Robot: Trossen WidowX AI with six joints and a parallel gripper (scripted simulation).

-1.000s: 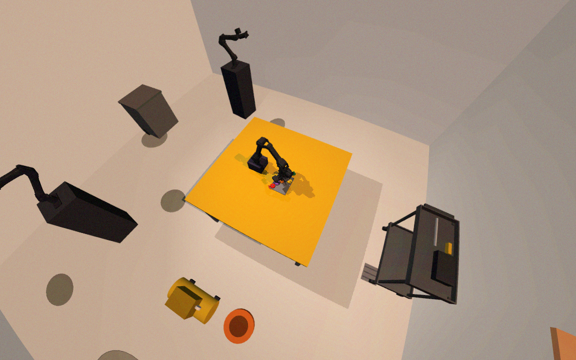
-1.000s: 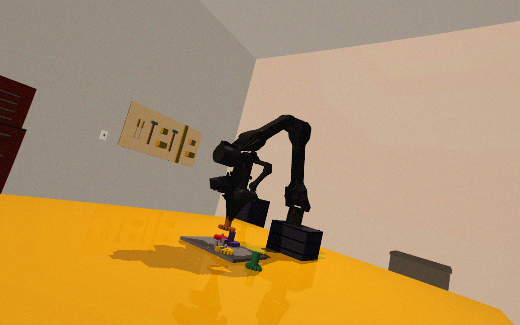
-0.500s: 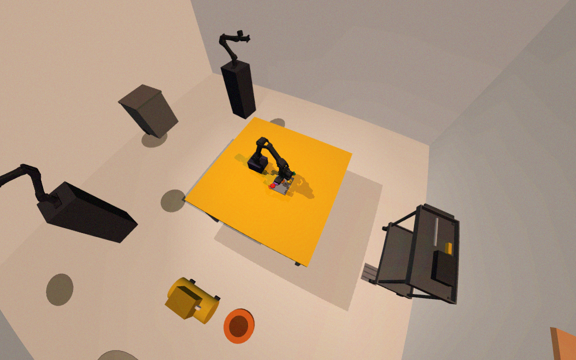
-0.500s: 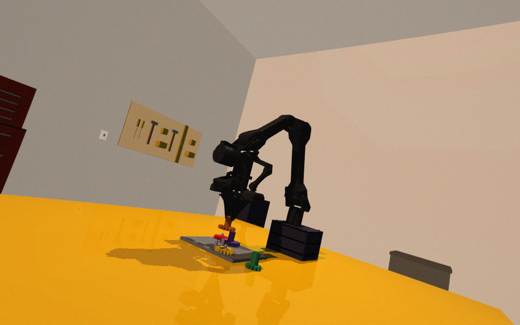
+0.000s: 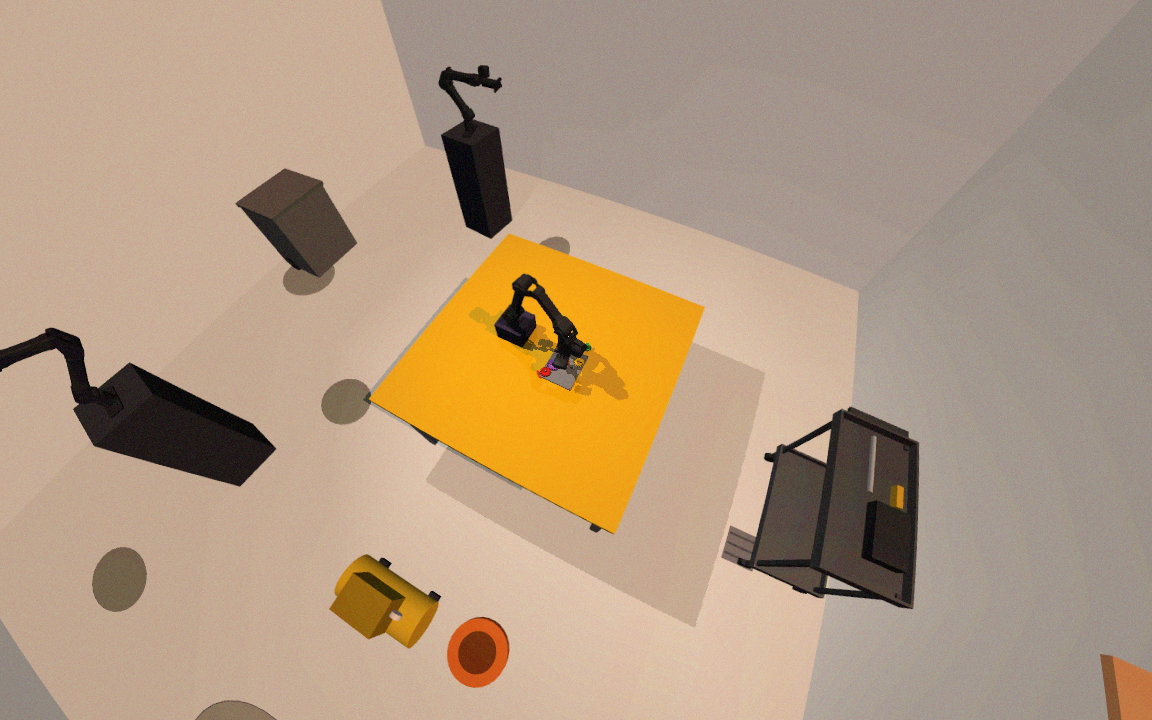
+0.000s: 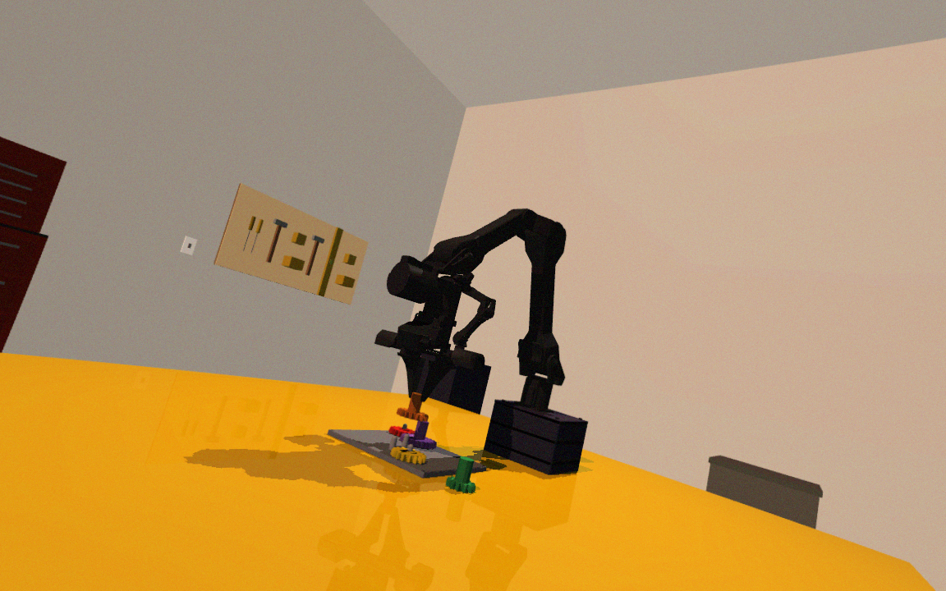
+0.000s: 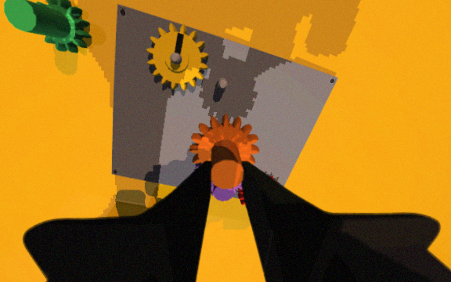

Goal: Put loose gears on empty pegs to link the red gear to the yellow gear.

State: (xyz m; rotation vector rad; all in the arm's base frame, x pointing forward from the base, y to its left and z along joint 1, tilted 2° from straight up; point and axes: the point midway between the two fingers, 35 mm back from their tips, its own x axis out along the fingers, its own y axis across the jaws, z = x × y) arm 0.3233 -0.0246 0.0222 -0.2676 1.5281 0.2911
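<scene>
Right now my gripper tip is 6 cm above the purple gear, 5 cm past it and 2 cm to the left of it. Also, from my gripper tip: green gear 16 cm to the left, 7 cm below, 4 cm ahead; orange gear 1 cm below; red gear 8 cm to the right, 7 cm below, 6 cm behind.
</scene>
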